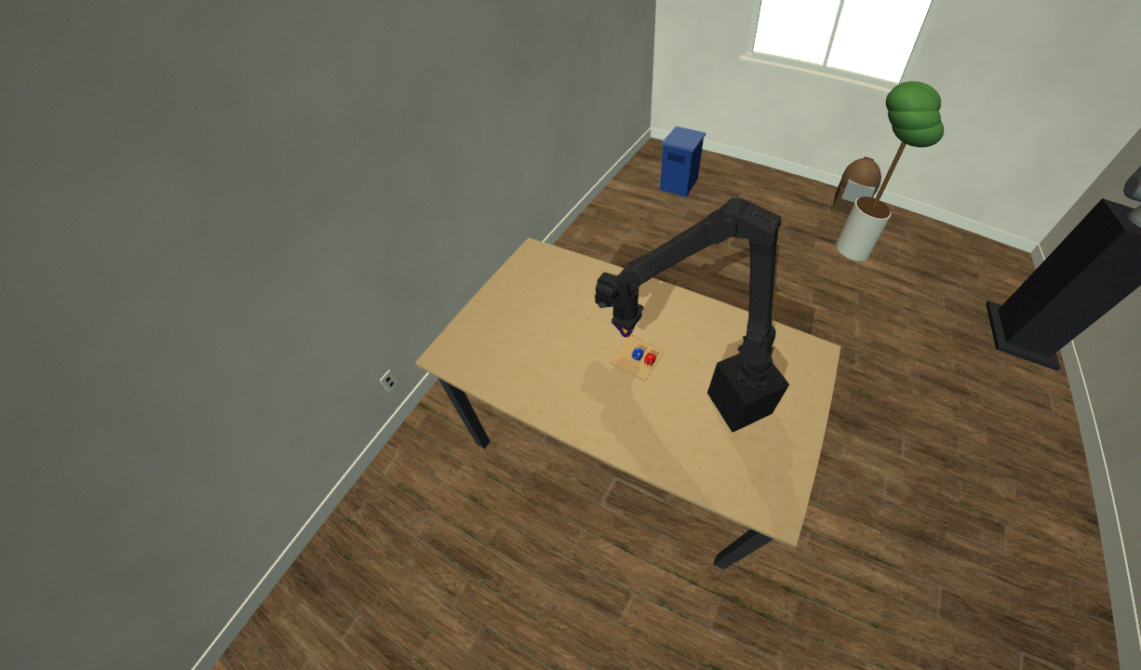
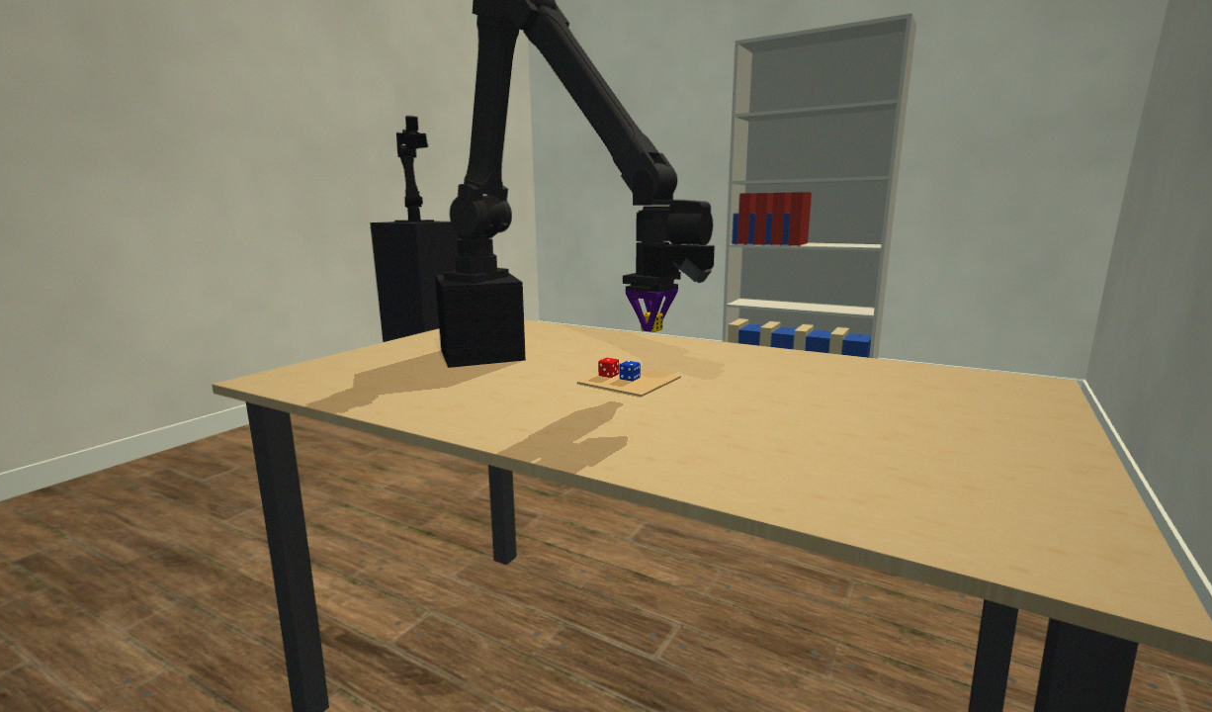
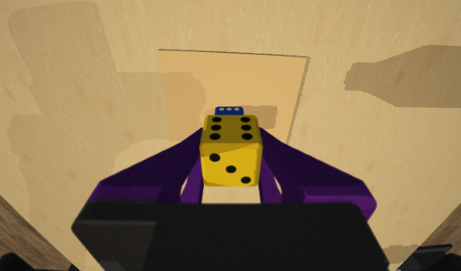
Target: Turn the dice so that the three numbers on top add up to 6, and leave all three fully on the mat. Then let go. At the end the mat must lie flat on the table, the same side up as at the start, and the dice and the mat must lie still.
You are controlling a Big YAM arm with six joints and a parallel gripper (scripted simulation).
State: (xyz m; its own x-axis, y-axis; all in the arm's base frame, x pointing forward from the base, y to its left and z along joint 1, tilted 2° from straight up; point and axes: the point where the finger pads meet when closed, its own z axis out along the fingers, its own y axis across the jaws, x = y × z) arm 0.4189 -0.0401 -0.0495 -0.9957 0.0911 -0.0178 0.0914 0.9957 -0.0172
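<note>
My hand is 9 cm above the blue die, 5 cm past it and 1 cm to the right of it. Round my hand: red die 9 cm below, 9 cm behind, 1 cm to the left; yellow die 1 cm above; tan mat 11 cm below, 5 cm behind, 1 cm to the left.
</note>
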